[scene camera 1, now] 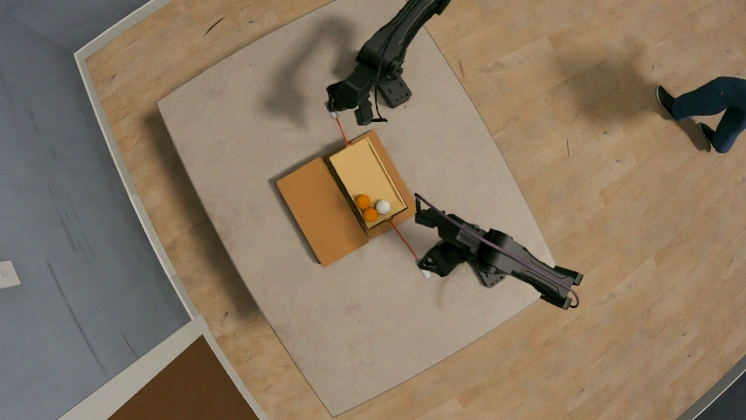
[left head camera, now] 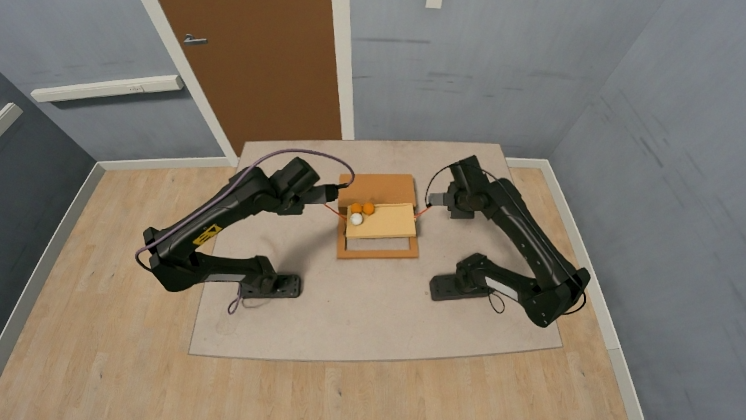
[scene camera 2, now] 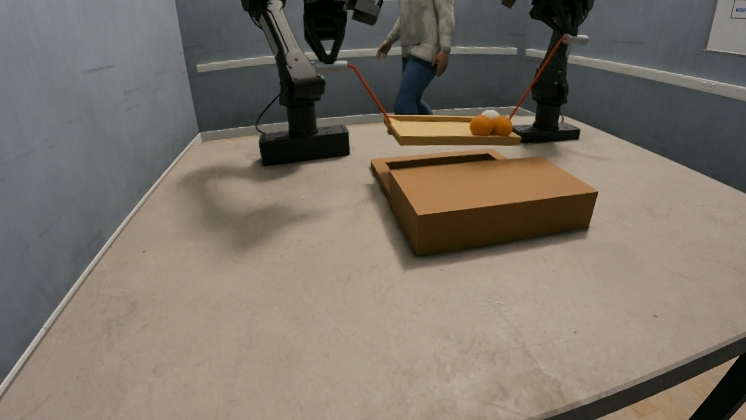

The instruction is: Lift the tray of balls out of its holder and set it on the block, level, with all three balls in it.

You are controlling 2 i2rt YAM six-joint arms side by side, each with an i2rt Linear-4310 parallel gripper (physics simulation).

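Frame: origin at the left arm's base, x ahead, y up, z right, level; metres.
Where they show: left gripper, fingertip midpoint: (scene camera 1: 420, 264) (scene camera 2: 571, 38); right gripper, fingertip midpoint: (scene camera 1: 330, 108) (scene camera 2: 329, 66); left arm's base at its link origin: (left head camera: 268, 286) (scene camera 2: 545, 130); right arm's base at its link origin: (left head camera: 463, 285) (scene camera 2: 303, 137).
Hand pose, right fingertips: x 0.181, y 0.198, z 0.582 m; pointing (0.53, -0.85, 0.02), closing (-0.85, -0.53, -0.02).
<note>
Each offset is from my right fingertips to the centre of the thing. Level surfaces: height alone.
The yellow tray {dx +0.008, dy -0.120, dz -0.208 m} (left head camera: 388, 221) (scene camera 1: 354, 164) (scene camera 2: 428, 127) hangs in the air above its brown holder (left head camera: 378, 254) (scene camera 1: 392, 169) (scene camera 2: 382, 165), looking slightly lower at the left gripper's end. Two orange balls {dx +0.048, dy -0.107, dz -0.247 m} (left head camera: 369, 208) (scene camera 1: 363, 201) (scene camera 2: 480, 125) and a white ball {dx +0.010, dy -0.108, dz -0.288 m} (left head camera: 356, 219) (scene camera 1: 382, 207) (scene camera 2: 490, 113) are bunched there inside it. The brown block {dx +0.160, dy -0.186, dz -0.211 m} (left head camera: 375, 186) (scene camera 1: 318, 208) (scene camera 2: 490, 182) adjoins the holder. My left gripper (scene camera 2: 566, 33) and right gripper (scene camera 2: 329, 61) are each shut on a white handle, with a red cord running down to a tray end. The arms hide both handles in the head view.
The left arm base (left head camera: 269, 285) and right arm base (left head camera: 458, 287) stand on the table {dy -0.216 m} (left head camera: 365, 318) on either side, nearer the front edge than the holder. A person (scene camera 2: 417, 62) stands beyond the table in scene camera 2.
</note>
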